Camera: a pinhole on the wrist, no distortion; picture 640 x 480 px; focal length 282.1 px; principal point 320.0 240.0 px. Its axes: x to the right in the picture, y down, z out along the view. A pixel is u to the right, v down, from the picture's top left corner.
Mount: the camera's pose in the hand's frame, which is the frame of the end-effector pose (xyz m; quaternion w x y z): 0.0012 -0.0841 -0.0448 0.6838 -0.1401 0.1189 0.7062
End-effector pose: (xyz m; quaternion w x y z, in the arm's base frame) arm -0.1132 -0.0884 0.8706 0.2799 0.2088 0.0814 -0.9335
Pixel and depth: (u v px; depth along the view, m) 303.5 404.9 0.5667
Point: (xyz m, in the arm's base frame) 0.0253 -0.1127 1.4586
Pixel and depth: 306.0 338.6 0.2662
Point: -0.1102 -0.0911 1.0999
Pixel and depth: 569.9 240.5 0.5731
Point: 0.1376 -0.6488 1.1399
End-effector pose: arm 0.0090 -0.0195 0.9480 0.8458 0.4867 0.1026 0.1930
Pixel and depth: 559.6 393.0 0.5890
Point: -0.3265 -0.1543 1.6054
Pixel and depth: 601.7 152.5 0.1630
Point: 0.0357 0.0172 1.0843
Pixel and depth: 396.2 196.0 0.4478
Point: 0.1321 -0.1697 1.2817
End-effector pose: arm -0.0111 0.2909 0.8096 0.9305 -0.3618 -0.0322 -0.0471
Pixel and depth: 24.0 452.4 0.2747
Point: -0.2545 0.3222 1.1939
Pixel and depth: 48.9 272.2 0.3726
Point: -0.0989 0.3756 1.3138
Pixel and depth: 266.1 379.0 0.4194
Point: -0.2390 0.5439 1.0721
